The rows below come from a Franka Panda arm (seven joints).
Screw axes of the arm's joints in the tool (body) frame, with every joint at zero. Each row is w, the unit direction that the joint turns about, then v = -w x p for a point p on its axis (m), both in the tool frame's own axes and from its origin. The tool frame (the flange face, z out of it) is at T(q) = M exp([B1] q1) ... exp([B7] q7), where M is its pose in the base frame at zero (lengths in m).
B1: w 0 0 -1 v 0 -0.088 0
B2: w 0 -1 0 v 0.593 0 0.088
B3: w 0 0 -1 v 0 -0.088 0
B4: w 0 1 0 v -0.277 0 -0.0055
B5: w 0 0 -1 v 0 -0.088 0
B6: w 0 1 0 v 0.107 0 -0.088
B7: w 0 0 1 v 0 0 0
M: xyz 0.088 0 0.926 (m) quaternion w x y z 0 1 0 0
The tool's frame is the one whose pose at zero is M.
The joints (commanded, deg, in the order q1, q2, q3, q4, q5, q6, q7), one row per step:
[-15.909 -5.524 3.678 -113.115 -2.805 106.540 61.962]
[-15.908 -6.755 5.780 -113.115 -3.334 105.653 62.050]
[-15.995 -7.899 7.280 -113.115 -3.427 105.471 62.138]
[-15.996 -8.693 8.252 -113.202 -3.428 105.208 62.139]
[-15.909 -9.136 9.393 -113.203 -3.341 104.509 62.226]
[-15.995 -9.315 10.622 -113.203 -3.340 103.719 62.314]
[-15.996 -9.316 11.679 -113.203 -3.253 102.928 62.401]
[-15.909 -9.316 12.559 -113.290 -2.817 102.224 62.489]
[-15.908 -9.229 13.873 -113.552 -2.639 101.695 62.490]
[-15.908 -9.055 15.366 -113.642 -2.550 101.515 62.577]
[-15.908 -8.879 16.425 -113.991 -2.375 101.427 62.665]
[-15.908 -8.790 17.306 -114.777 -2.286 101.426 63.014]
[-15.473 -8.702 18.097 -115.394 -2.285 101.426 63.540]
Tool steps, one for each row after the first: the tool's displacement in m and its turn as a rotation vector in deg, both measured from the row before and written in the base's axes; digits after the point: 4 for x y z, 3 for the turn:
[-0.0015 0.0201 0.0098 -0.893 -0.156 2.104]
[-0.0017 0.0141 0.0099 -0.561 -0.859 1.325]
[-0.0019 0.0099 0.0058 -0.308 -0.378 0.938]
[-0.0013 0.0120 0.0026 -0.131 0.298 1.049]
[-0.0009 0.0109 0.0001 -0.166 0.658 0.973]
[-0.0005 0.0100 -0.0015 -0.025 0.817 0.865]
[-0.0008 0.0096 -0.0021 0.327 0.786 0.698]
[-0.0006 0.0123 -0.0041 0.025 0.920 1.199]
[0.0005 0.0138 -0.0030 -0.095 0.491 1.346]
[-0.0003 0.0098 -0.0049 0.053 0.641 0.890]
[-0.0017 0.0079 -0.0076 -0.058 0.879 0.464]
[-0.0016 0.0107 -0.0061 -0.158 0.687 0.666]

